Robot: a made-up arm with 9 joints. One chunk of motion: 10 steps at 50 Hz.
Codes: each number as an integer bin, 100 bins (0 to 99) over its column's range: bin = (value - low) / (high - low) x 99, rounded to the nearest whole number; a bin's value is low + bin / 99 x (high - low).
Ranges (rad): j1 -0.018..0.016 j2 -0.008..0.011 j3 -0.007..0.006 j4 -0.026..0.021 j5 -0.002..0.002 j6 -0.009..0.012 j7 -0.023..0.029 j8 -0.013..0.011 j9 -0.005..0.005
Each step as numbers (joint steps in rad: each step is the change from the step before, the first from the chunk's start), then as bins.
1 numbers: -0.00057 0.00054 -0.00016 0.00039 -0.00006 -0.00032 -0.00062 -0.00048 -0.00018
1 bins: 51 44 52 56 48 41 43 52 48
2 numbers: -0.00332 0.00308 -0.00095 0.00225 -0.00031 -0.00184 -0.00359 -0.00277 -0.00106
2 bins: 43 58 46 60 42 34 37 42 39
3 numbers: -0.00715 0.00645 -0.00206 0.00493 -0.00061 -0.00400 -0.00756 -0.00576 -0.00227
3 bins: 32 75 38 65 34 24 29 30 27
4 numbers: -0.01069 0.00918 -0.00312 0.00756 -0.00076 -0.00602 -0.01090 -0.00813 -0.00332
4 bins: 21 90 30 71 31 14 23 20 17
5 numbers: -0.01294 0.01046 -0.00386 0.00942 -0.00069 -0.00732 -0.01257 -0.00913 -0.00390
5 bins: 15 96 24 75 32 8 20 16 11
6 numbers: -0.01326 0.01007 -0.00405 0.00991 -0.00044 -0.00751 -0.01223 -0.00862 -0.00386
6 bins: 14 94 22 76 39 7 21 18 11
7 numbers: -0.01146 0.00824 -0.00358 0.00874 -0.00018 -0.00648 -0.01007 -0.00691 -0.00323
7 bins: 19 85 26 73 45 12 25 25 18
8 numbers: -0.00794 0.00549 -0.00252 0.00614 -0.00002 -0.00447 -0.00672 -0.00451 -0.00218
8 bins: 29 70 34 68 49 21 31 35 28
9 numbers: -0.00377 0.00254 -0.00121 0.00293 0.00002 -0.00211 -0.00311 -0.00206 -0.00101
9 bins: 41 55 44 61 50 32 38 45 40
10 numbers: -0.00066 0.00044 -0.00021 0.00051 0.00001 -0.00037 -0.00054 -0.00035 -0.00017
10 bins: 50 44 52 56 50 41 43 52 48
